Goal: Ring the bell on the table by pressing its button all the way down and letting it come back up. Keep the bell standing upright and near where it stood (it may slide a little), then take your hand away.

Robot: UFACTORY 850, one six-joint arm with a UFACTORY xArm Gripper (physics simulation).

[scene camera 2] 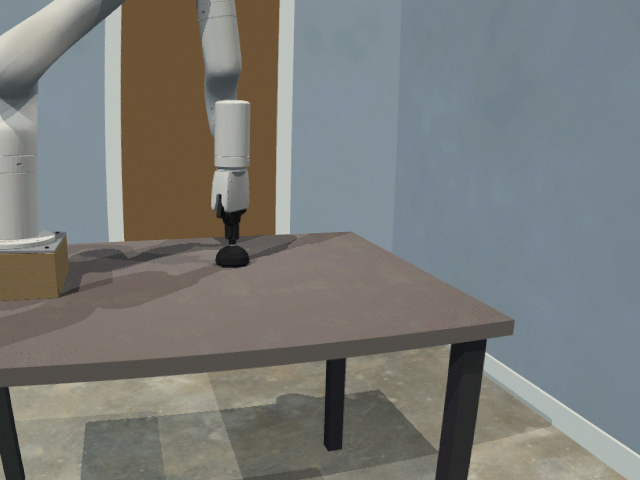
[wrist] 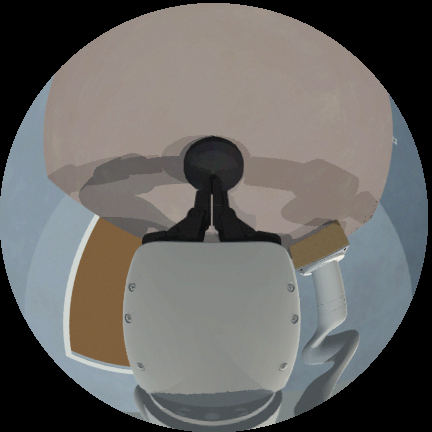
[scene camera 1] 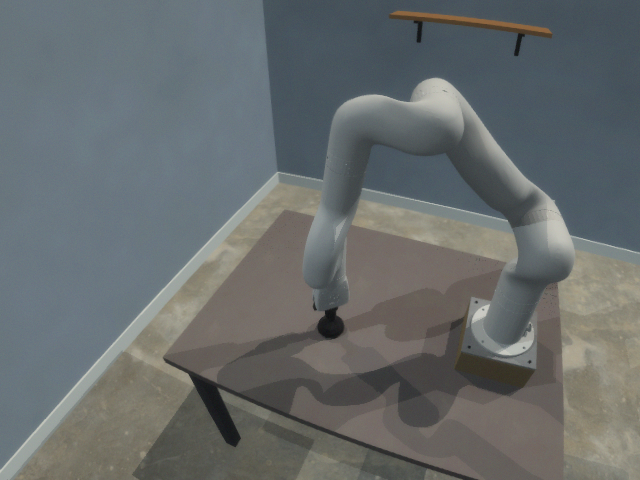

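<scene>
The bell, a black dome (scene camera 1: 330, 328) (scene camera 2: 232, 257) (wrist: 214, 157), stands upright on the table (scene camera 1: 258, 279) (scene camera 2: 310, 315) (wrist: 215, 75). My gripper (scene camera 1: 330, 315) (scene camera 2: 232, 238) (wrist: 211, 189) points straight down over the middle of the bell, its fingers shut and empty. In scene camera 2 the fingertips sit right on the small button (scene camera 2: 232, 243) at the top of the dome and seem to touch it; a thin pale bit shows below. In the wrist view the fingertips hide the button. How far the button is pressed is too small to tell.
The arm's base stands on a wooden block (scene camera 1: 493, 367) (scene camera 2: 31, 275) (wrist: 320, 245), well to the side of the bell. A wooden shelf (scene camera 1: 470, 22) hangs on the far wall. A brown door (scene camera 2: 165, 129) (wrist: 100, 300) is in the wall beyond the table.
</scene>
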